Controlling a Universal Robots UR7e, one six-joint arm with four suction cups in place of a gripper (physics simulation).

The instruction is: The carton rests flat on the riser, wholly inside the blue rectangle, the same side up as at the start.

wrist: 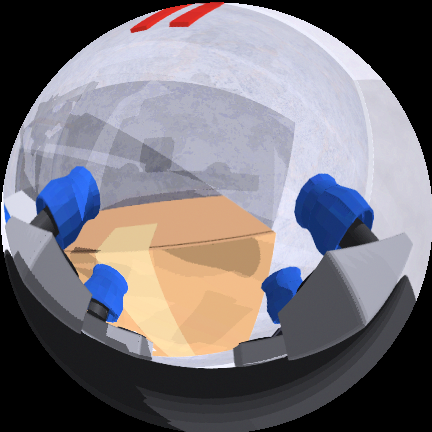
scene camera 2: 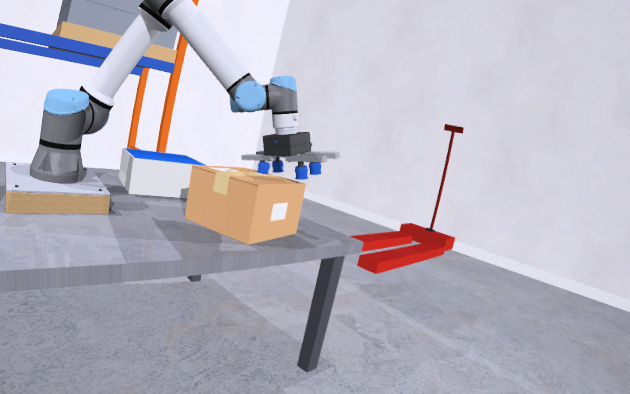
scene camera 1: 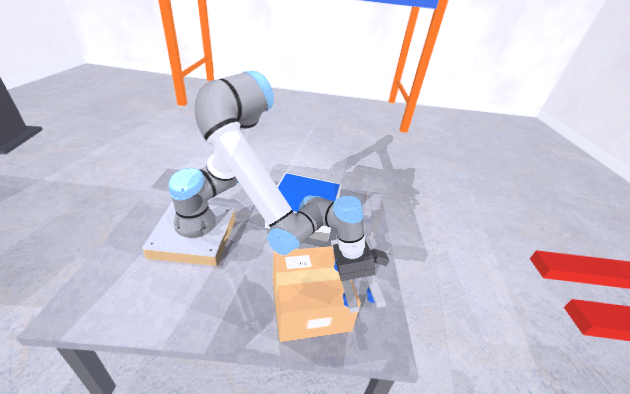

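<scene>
The brown carton (scene camera 1: 300, 295) (scene camera 2: 225, 205) (wrist: 215, 280) rests flat on the grey table (scene camera 1: 125, 310), with tape across its top, a barcode label on top and a white label on one side. My gripper (scene camera 1: 356, 282) (scene camera 2: 289, 169) (wrist: 200, 250) is open, its blue suction cups holding nothing. It hangs above the carton's right-hand edge, partly beyond it. The white riser (scene camera 2: 155, 175) stands behind the carton, apart from it. The blue rectangle (scene camera 1: 310, 186) (scene camera 2: 160, 155) covers most of its top; the arm partly hides it in scene camera 1.
The arm's base stands on a plinth (scene camera 1: 180, 257) (scene camera 2: 57, 203) at the table's left. A red pallet truck (scene camera 1: 590, 267) (scene camera 2: 405, 256) is on the floor beyond the table's right edge. An orange and blue rack (scene camera 1: 424, 65) (scene camera 2: 172, 100) stands at the back.
</scene>
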